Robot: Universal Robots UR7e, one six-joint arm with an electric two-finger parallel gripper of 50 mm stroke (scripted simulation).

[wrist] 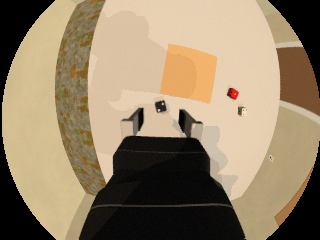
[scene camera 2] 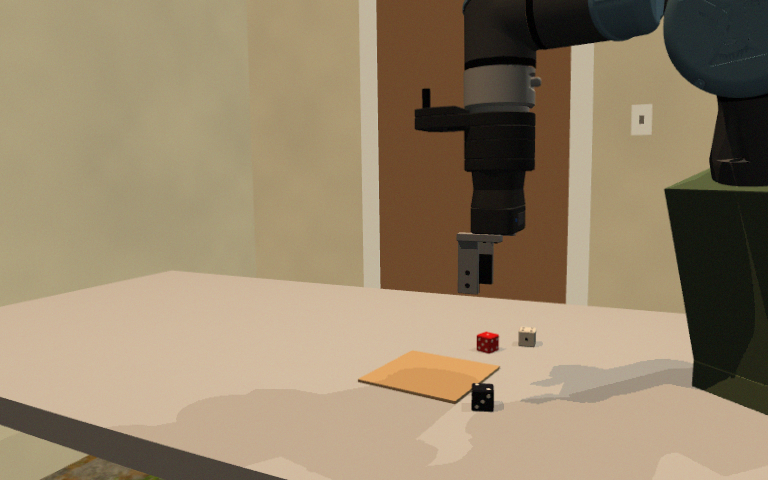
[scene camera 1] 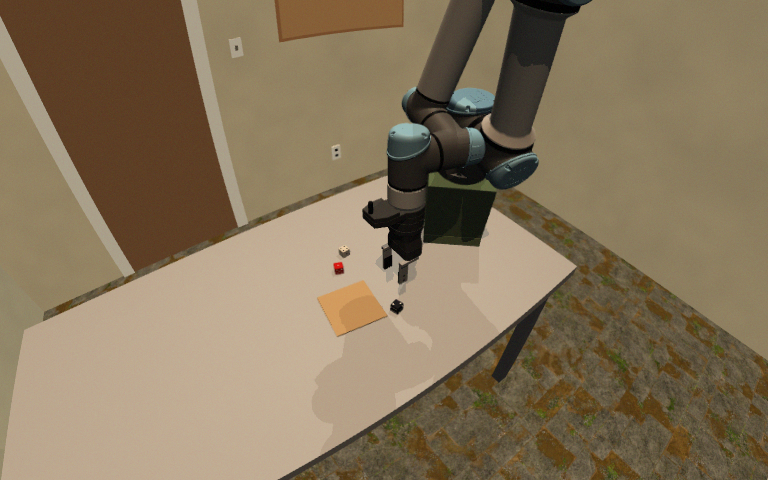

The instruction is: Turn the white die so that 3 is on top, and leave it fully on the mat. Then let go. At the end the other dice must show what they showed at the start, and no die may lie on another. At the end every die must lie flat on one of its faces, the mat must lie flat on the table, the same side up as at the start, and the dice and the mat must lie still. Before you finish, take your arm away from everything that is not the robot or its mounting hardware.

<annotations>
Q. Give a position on an orange mat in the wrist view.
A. At 188, 73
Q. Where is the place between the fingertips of my gripper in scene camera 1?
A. At 394, 274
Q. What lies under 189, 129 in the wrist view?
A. My gripper.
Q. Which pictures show my gripper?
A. The wrist view, scene camera 2 and scene camera 1: all of them.
</annotations>
